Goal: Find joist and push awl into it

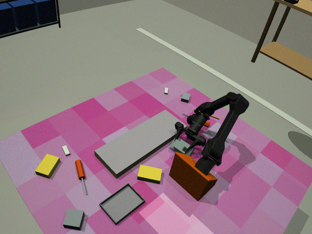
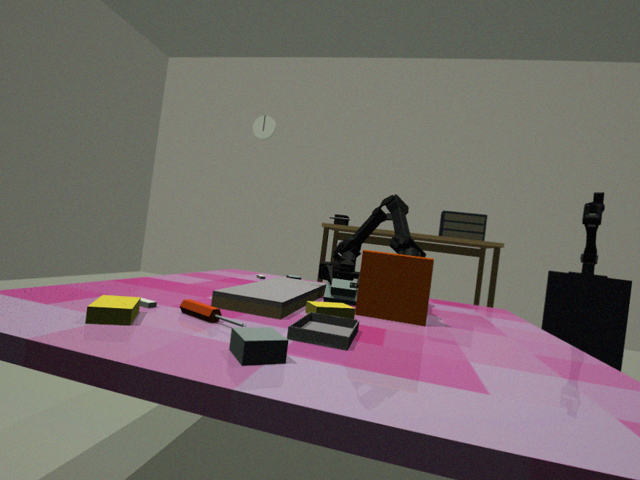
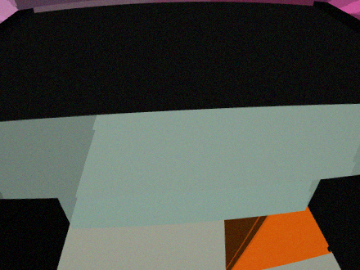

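My gripper tip is now 20 mm past the stud finder and 10 mm above it. Round my gripper tip: indicator light: 30 mm behind, 10 mm to the left, 10 mm above; then thin stick: 60 mm ahead, 390 mm to the right, 60 mm below; then awl: 20 mm behind, 140 mm to the right, 50 mm below.
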